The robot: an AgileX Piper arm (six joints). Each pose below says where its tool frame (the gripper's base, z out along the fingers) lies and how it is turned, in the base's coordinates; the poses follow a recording.
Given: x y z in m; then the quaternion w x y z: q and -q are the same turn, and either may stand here.
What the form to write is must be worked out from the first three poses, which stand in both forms.
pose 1, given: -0.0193 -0.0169 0.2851 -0.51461 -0.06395 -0.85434 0.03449
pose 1, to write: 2.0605 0.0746 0.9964 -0.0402 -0.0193 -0.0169 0.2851
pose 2, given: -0.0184 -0.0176 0.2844 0.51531 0.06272 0.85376 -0.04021
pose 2, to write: 2.0589 0.0732 0.9962 -0.0469 -0.0184 -0.0176 0.2844
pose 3, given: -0.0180 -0.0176 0.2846 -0.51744 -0.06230 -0.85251 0.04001
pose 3, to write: 2.0539 0.0728 0.9962 -0.0468 -0.0180 -0.0176 0.2846
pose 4, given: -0.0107 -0.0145 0.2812 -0.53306 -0.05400 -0.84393 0.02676
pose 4, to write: 2.0172 0.0638 0.9975 -0.0316 -0.0107 -0.0145 0.2812
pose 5, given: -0.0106 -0.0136 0.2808 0.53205 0.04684 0.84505 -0.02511
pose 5, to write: 2.0196 0.0553 0.9980 -0.0297 -0.0106 -0.0136 0.2808
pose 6, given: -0.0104 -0.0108 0.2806 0.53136 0.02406 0.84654 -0.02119
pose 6, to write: 2.0212 0.0284 0.9993 -0.0250 -0.0104 -0.0108 0.2806
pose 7, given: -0.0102 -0.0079 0.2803 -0.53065 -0.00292 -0.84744 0.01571
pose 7, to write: 2.0229 0.0034 0.9998 -0.0185 -0.0102 -0.0079 0.2803
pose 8, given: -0.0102 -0.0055 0.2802 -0.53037 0.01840 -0.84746 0.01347
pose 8, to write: 2.0235 -0.0217 0.9996 -0.0159 -0.0102 -0.0055 0.2802
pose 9, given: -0.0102 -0.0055 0.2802 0.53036 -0.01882 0.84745 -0.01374
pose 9, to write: 2.0235 -0.0222 0.9996 -0.0162 -0.0102 -0.0055 0.2802
